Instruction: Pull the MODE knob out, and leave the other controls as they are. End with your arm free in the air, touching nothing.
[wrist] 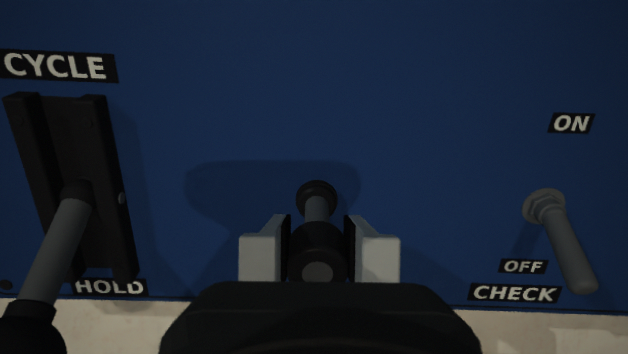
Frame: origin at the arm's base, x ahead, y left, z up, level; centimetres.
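Seen in the pictures: gripper, fingertip midpoint: [316,238].
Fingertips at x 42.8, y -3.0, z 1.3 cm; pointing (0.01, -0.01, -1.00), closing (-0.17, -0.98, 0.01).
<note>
Offsets run from my fingertips to a thing's top centre. "spot": to the spot under its first point.
A black round knob @(dz +3.1, dx -0.5, dy +0.1 cm) [317,250] with a grey disc on its end is at the lower middle of the wrist view. A stretch of its grey shaft @(dz +1.2, dx +0.8, dy -0.1 cm) [317,209] shows between the knob and a black collar @(spot: dz -1.7, dx +1.8, dy -0.3 cm) [316,194] on the blue panel [320,100]. No MODE label is visible in this view. My gripper [316,238] is shut on the knob, one pale finger on each side, pads against it. The knob's underside is hidden by the dark gripper body.
At left, a lever @(dz +2.2, dx +1.1, dy +12.0 cm) [55,250] with a black grip stands out from a black slotted guide @(spot: dz -0.8, dx +5.0, dy +9.5 cm) [102,165], between the CYCLE and HOLD labels. At right, a grey toggle switch @(dz +1.0, dx -2.4, dy -11.7 cm) [570,250] points down, near the ON, OFF and CHECK labels. A pale surface lies below the panel.
</note>
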